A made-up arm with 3 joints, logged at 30 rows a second.
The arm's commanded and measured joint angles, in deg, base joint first. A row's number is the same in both.
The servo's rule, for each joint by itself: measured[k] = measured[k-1] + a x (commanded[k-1-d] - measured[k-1]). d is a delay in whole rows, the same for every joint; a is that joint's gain. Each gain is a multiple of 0.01, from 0.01 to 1. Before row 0 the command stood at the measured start. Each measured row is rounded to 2 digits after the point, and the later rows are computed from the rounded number. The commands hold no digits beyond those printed.
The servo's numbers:
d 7
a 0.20 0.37 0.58
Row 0, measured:
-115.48, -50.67, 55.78
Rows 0 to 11, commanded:
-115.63, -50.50, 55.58
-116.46, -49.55, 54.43
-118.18, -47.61, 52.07
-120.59, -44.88, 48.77
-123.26, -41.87, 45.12
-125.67, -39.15, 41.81
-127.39, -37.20, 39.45
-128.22, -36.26, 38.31
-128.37, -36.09, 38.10
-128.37, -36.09, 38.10
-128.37, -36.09, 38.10
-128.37, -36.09, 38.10
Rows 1 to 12, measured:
-115.48, -50.67, 55.78
-115.48, -50.67, 55.78
-115.48, -50.67, 55.78
-115.48, -50.67, 55.78
-115.48, -50.67, 55.78
-115.48, -50.67, 55.78
-115.48, -50.67, 55.78
-115.51, -50.61, 55.66
-115.70, -50.22, 54.95
-116.20, -49.25, 53.28
-117.08, -47.63, 50.66
-118.32, -45.50, 47.45

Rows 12 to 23, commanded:
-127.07, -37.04, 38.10
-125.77, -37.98, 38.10
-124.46, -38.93, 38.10
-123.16, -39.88, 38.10
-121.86, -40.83, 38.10
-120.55, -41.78, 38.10
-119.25, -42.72, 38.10
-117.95, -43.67, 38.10
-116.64, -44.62, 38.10
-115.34, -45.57, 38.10
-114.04, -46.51, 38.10
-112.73, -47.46, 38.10
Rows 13 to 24, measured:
-119.79, -43.15, 44.18
-121.31, -40.95, 41.44
-122.69, -39.21, 39.62
-123.83, -38.06, 38.74
-124.74, -37.33, 38.37
-125.47, -36.87, 38.21
-126.05, -36.58, 38.15
-126.25, -36.75, 38.12
-126.15, -37.21, 38.11
-125.81, -37.85, 38.10
-125.28, -38.60, 38.10
-124.60, -39.43, 38.10

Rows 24 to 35, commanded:
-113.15, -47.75, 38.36
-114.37, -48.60, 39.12
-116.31, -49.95, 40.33
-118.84, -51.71, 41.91
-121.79, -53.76, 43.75
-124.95, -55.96, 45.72
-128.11, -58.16, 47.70
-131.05, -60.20, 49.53
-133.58, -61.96, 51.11
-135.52, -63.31, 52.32
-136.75, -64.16, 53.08
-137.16, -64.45, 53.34
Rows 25 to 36, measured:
-123.79, -40.30, 38.10
-122.88, -41.20, 38.10
-121.89, -42.11, 38.10
-120.84, -43.04, 38.10
-119.74, -43.98, 38.10
-118.60, -44.92, 38.10
-117.43, -45.86, 38.10
-116.57, -46.56, 38.25
-116.13, -47.31, 38.75
-116.17, -48.29, 39.67
-116.70, -49.56, 40.97
-117.72, -51.11, 42.58

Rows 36 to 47, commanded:
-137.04, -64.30, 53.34
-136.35, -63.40, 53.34
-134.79, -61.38, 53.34
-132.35, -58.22, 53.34
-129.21, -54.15, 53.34
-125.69, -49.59, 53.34
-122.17, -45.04, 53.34
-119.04, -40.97, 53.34
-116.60, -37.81, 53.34
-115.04, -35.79, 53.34
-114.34, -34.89, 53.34
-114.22, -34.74, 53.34
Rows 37 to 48, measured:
-119.17, -52.90, 44.40
-120.96, -54.85, 46.31
-122.98, -56.83, 48.18
-125.10, -58.73, 49.88
-127.18, -60.42, 51.30
-129.09, -61.80, 52.33
-130.70, -62.78, 52.92
-131.97, -63.34, 53.16
-132.85, -63.36, 53.26
-133.24, -62.63, 53.31
-133.06, -61.00, 53.33
-132.29, -58.47, 53.34

